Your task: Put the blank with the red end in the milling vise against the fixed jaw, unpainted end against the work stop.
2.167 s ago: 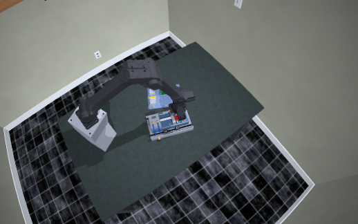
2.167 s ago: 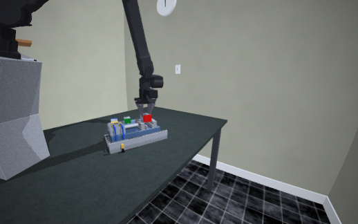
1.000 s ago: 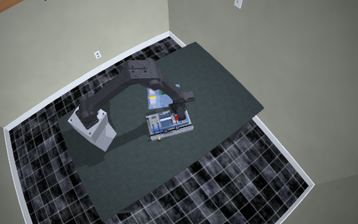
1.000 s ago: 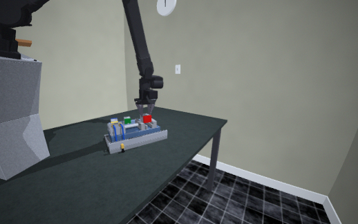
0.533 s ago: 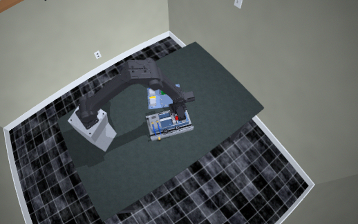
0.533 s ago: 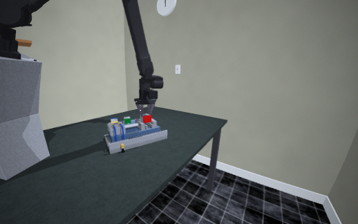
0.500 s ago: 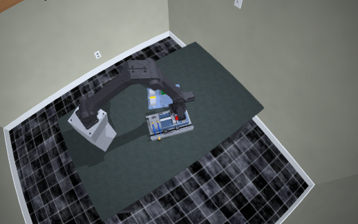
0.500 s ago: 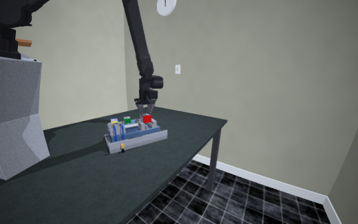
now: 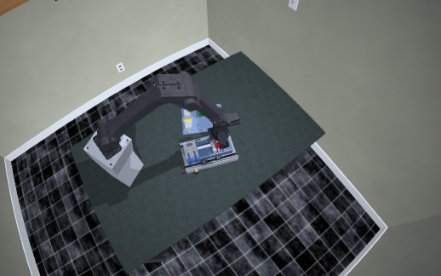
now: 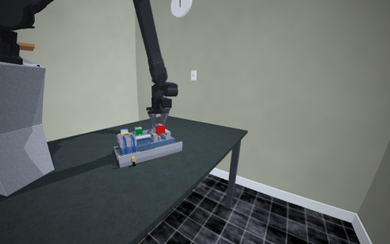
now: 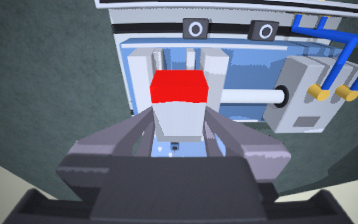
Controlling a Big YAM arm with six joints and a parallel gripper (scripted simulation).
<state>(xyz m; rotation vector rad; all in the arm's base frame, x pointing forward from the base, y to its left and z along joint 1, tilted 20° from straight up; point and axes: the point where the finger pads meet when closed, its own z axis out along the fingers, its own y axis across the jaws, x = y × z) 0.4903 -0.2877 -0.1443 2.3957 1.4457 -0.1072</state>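
Now: hand 40 mm to the right of the work stop, 40 mm above it and 30 mm short of it. From my hand the other things lie so: blue plate 220 mm to the left, 120 mm below, 80 mm ahead; yellow-ended blank 240 mm to the left, 100 mm below, 20 mm behind; green-ended blank 260 mm to the left, 100 mm below, 100 mm ahead.
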